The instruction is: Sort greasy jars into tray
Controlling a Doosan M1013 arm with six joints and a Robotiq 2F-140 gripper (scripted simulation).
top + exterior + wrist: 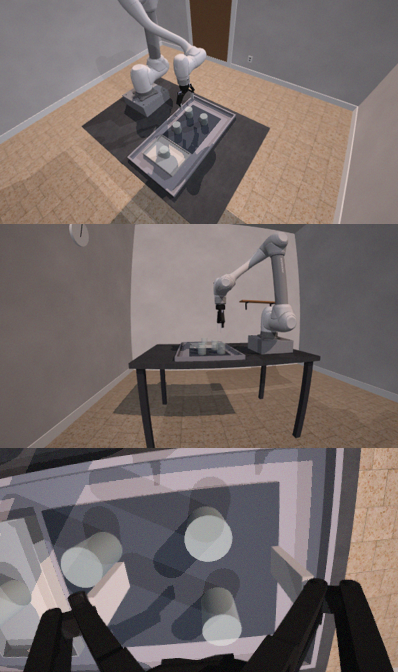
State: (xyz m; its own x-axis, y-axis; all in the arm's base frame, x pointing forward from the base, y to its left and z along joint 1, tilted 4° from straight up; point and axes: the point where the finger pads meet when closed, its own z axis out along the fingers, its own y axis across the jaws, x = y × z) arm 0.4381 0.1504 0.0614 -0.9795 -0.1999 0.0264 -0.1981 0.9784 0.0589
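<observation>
Now: hand 18 cm above the dark drying mat, 10 cm short of it and 4 cm to the left of it. Round my hand: tray: 36 cm to the right, 17 cm below, 17 cm ahead.
</observation>
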